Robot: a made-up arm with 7 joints. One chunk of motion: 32 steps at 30 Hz.
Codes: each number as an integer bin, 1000 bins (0 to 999) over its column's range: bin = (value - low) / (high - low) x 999, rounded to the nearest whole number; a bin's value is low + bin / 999 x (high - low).
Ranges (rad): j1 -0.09..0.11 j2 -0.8..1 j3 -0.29..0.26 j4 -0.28..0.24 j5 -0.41..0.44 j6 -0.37..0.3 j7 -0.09..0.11
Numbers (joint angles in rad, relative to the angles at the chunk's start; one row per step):
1: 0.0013 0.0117 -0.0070 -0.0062 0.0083 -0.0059 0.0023
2: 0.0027 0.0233 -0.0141 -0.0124 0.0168 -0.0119 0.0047
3: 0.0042 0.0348 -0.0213 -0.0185 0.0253 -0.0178 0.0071
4: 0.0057 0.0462 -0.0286 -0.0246 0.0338 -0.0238 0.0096
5: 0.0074 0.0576 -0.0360 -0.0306 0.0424 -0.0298 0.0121
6: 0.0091 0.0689 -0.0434 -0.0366 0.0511 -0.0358 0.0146
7: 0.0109 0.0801 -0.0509 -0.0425 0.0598 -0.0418 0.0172
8: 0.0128 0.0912 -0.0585 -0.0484 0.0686 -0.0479 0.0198
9: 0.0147 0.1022 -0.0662 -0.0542 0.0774 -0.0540 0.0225
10: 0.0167 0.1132 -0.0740 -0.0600 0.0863 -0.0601 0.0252
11: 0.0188 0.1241 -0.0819 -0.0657 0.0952 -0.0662 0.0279
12: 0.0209 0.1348 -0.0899 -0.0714 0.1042 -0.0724 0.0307
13: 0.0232 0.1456 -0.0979 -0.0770 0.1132 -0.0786 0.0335
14: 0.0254 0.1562 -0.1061 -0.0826 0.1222 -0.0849 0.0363
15: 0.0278 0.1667 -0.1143 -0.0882 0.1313 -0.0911 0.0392
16: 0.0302 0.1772 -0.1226 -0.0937 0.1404 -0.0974 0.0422
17: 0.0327 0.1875 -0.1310 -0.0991 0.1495 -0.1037 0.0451
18: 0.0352 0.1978 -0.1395 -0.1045 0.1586 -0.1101 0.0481
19: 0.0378 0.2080 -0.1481 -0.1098 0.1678 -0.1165 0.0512
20: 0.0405 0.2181 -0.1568 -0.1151 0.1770 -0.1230 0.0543
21: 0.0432 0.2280 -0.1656 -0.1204 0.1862 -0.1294 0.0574
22: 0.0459 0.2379 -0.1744 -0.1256 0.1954 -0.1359 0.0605
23: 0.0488 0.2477 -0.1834 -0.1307 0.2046 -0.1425 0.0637
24: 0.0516 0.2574 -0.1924 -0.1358 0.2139 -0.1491 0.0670
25: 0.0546 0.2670 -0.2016 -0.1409 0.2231 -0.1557 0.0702
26: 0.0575 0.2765 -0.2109 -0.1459 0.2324 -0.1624 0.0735
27: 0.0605 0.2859 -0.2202 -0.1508 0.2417 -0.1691 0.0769
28: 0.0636 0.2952 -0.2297 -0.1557 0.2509 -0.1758 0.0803
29: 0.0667 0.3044 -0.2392 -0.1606 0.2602 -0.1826 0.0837
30: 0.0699 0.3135 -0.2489 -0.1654 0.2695 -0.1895 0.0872
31: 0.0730 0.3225 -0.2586 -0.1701 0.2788 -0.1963 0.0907
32: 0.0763 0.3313 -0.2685 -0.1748 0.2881 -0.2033 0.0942
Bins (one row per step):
1: 456 450 514 526 492 543 461
2: 463 457 501 514 502 534 473
3: 471 463 488 502 512 525 485
4: 478 470 475 491 522 516 498
5: 487 476 461 479 532 507 510
6: 495 482 448 468 542 498 522
7: 504 488 434 456 552 489 535
8: 513 495 420 445 562 480 548
9: 523 501 407 434 573 471 562
10: 533 507 392 423 583 462 575
11: 543 513 378 412 594 453 589
12: 554 519 363 401 604 444 603
13: 565 525 349 390 615 434 617
14: 576 531 334 379 625 425 631
15: 588 537 319 368 636 416 645
16: 600 542 304 358 647 406 660
17: 613 548 289 348 658 397 675
18: 625 554 273 337 668 388 690
19: 638 559 258 327 679 378 705
20: 652 565 242 317 690 368 721
21: 665 571 226 307 701 359 736
22: 679 576 210 297 712 349 752
23: 693 581 194 287 722 339 768
24: 707 587 177 277 733 329 784
25: 722 592 161 267 744 320 800
26: 737 597 144 258 755 310 817
27: 752 603 127 248 766 300 834
28: 767 608 110 239 777 290 851
29: 783 613 92 229 788 279 868
30: 799 618 75 220 799 269 885
31: 814 623 57 211 810 259 903
32: 831 628 39 202 820 249 920

